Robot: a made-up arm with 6 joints. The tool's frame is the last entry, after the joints. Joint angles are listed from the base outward. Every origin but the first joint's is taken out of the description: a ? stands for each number. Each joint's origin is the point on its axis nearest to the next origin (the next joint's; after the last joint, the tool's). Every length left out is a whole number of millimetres.
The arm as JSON. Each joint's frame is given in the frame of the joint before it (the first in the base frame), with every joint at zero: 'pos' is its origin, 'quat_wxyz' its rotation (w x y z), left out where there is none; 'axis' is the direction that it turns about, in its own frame. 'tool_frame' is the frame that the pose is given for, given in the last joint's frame.
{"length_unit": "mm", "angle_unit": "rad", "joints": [
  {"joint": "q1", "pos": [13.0, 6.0, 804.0], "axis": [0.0, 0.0, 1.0]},
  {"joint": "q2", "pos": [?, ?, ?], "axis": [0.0, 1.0, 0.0]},
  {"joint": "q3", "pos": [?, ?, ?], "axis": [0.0, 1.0, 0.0]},
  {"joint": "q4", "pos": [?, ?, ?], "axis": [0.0, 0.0, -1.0]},
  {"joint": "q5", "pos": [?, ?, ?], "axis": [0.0, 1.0, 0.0]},
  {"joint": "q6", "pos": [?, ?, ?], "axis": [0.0, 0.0, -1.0]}
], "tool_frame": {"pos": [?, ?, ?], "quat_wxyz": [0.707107, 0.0, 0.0, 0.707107]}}
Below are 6 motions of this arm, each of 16 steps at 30 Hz.
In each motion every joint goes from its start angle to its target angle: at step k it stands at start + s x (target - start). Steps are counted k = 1, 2, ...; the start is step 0. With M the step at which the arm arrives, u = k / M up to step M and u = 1 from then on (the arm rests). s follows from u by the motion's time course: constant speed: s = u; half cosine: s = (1 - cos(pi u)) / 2; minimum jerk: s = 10 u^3 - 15 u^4 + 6 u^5.
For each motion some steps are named. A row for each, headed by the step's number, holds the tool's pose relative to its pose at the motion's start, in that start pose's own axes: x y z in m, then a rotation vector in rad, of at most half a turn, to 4 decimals.
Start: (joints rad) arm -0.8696 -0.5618 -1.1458 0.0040 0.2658 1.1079
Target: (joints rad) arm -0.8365 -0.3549 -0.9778 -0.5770 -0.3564 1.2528
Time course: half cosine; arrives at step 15
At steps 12, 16:
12: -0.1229 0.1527 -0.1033 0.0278 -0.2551 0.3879
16: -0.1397 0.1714 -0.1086 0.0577 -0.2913 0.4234

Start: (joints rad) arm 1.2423 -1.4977 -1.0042 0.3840 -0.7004 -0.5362
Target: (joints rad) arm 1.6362 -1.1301 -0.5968 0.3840 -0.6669 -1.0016
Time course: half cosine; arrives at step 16
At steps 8, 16:
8: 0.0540 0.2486 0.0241 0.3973 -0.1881 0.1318
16: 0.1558 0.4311 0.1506 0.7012 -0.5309 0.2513

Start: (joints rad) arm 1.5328 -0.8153 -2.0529 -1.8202 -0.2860 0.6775
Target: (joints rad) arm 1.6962 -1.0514 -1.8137 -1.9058 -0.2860 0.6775
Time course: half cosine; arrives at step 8
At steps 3, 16:
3: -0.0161 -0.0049 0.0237 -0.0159 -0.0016 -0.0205
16: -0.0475 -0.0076 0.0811 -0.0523 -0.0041 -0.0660

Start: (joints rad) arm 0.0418 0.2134 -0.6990 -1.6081 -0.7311 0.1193
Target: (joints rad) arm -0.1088 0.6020 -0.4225 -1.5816 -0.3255 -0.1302
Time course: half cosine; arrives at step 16
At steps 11, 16:
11: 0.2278 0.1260 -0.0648 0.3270 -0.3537 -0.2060
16: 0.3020 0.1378 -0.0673 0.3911 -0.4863 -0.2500

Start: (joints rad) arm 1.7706 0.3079 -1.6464 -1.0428 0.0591 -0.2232
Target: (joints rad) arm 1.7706 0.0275 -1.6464 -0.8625 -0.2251 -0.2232
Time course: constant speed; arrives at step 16
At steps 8, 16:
8: -0.1074 -0.0350 0.0980 -0.1861 0.1644 -0.0887
16: -0.1990 -0.0597 0.2141 -0.3797 0.3371 -0.1607

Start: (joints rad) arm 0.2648 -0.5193 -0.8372 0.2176 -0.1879 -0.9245
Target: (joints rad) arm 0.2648 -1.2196 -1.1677 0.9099 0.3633 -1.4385
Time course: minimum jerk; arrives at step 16
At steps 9, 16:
9: -0.2214 -0.1679 0.3053 -0.3408 0.0985 -0.0985
16: -0.2828 -0.2071 0.5655 -0.6822 0.1131 -0.0675

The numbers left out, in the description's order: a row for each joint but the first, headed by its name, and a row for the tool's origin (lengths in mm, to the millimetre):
q2: -23.0 20.0 0.0
q3: 76.0 0.0 327.0
q4: 136.0 0.0 -553.0
q5: 27.0 42.0 0.0
q6: 102.0 0.0 -90.0
tool: 0.0 -16.0 0.0

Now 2 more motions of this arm.
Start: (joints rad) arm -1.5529 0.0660 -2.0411 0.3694 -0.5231 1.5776
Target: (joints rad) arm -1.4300 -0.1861 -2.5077 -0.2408 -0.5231 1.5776
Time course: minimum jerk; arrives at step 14
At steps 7, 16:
7: 0.2386 0.1362 0.0641 0.2469 -0.3391 0.1679
16: 0.4564 0.2132 0.2021 0.3724 -0.7155 0.3610

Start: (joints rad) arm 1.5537 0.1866 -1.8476 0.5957 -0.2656 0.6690
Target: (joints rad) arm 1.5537 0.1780 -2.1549 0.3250 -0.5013 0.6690
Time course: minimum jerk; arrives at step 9
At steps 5, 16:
5: 0.1347 -0.0335 0.0555 -0.1530 -0.3029 0.1230
16: 0.2128 -0.0522 0.1076 -0.2618 -0.5037 0.1978

